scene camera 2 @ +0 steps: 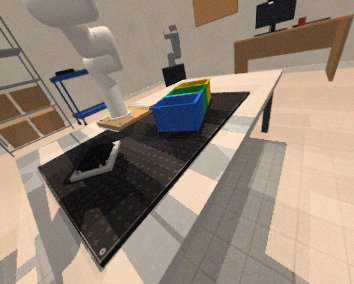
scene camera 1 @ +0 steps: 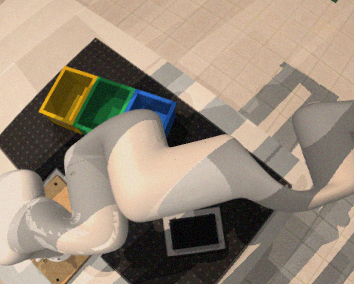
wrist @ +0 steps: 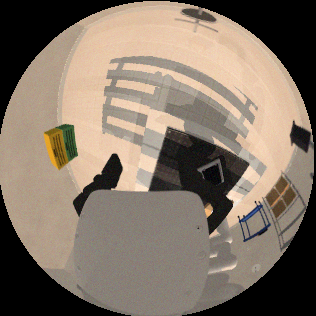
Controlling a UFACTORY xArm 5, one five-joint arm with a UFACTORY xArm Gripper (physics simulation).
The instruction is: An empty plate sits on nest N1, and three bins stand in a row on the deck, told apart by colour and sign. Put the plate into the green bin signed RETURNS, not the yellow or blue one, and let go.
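Frame: origin at the arm's base, x ahead, y left, z up, level; centimetres.
Seen in the pictures: gripper, fingertip midpoint: (wrist: 147, 158); arm's base at its link origin: (scene camera 2: 120, 115).
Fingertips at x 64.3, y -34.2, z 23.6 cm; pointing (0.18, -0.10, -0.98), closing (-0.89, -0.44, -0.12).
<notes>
Offsets run from my fingertips to a thing's top centre. "pt": to the spot under its first point. Level surfaces: height alone.
The black empty plate @(dx -32.0, dy +10.1, dz -22.4 cm) (scene camera 1: 195, 232) (scene camera 2: 94, 156) (wrist: 211, 173) lies in the pale grey nest @(dx -32.0, dy +10.1, dz -22.8 cm) (scene camera 1: 200, 251) (scene camera 2: 98, 173). The green bin @(dx -27.7, dy +52.7, dz -15.0 cm) (scene camera 1: 104, 102) (scene camera 2: 189, 90) stands between the yellow bin @(pt dx -33.4, dy +70.2, dz -23.5 cm) (scene camera 1: 67, 94) (scene camera 2: 204, 81) and the blue bin (scene camera 1: 150, 103) (scene camera 2: 177, 115); their signs cannot be read. The arm covers part of the green and blue bins in scene camera 1. My gripper (wrist: 147, 158) is open and empty, its black fingers wide apart, high above the deck and away from the plate. The gripper does not show in either scene camera.
The bins and nest stand on the dark perforated deck @(dz -25.0 cm) (scene camera 1: 95, 52) (scene camera 2: 145, 185) (wrist: 167, 142). The arm (scene camera 1: 170, 175) (scene camera 2: 102, 45) stands on a wooden base plate (scene camera 1: 62, 192) (scene camera 2: 132, 118) and reaches over the deck. A blue cart (scene camera 2: 75, 75) and a shelf rack stand beyond the table.
</notes>
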